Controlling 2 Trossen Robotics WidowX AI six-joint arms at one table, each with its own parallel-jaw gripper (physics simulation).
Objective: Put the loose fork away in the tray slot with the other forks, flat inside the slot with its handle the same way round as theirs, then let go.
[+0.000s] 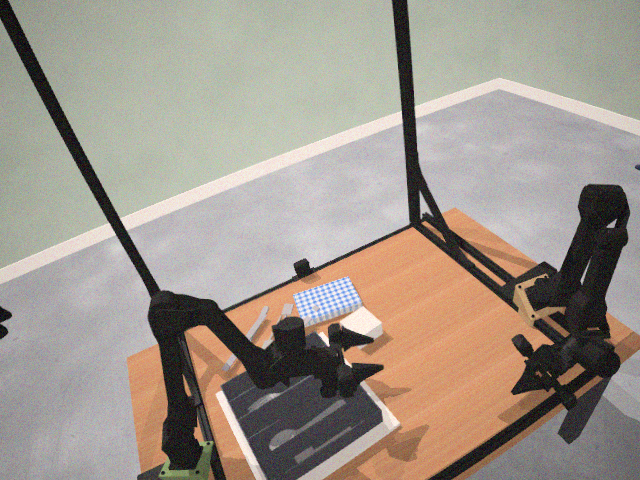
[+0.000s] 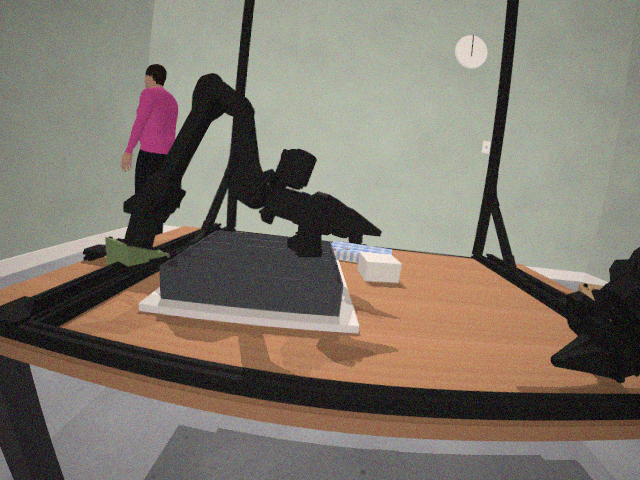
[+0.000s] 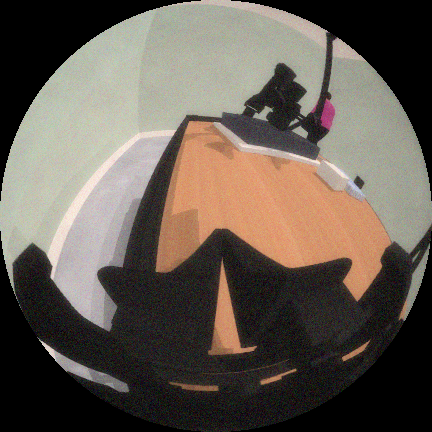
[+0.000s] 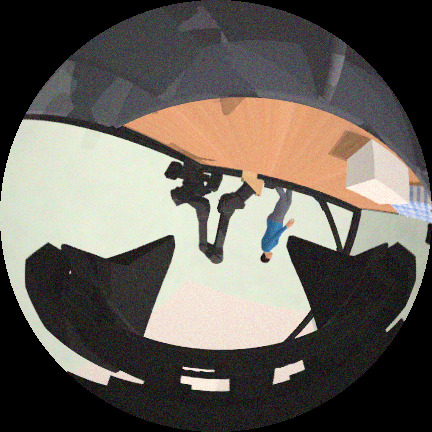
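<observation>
The dark grey cutlery tray stands on a white base at the table's near left. Grey cutlery lies in its slots, and I cannot tell which pieces are forks. Two loose grey pieces lie on the table behind the tray: a long one and a shorter one partly hidden by the arm. I cannot tell which is the fork. My right gripper is open and empty above the tray's far right corner. My left gripper is shut and empty, low at the table's right edge.
A blue-checked block and a white block lie just behind the tray. Black frame posts stand at the table's corners. A person in pink stands beyond the table.
</observation>
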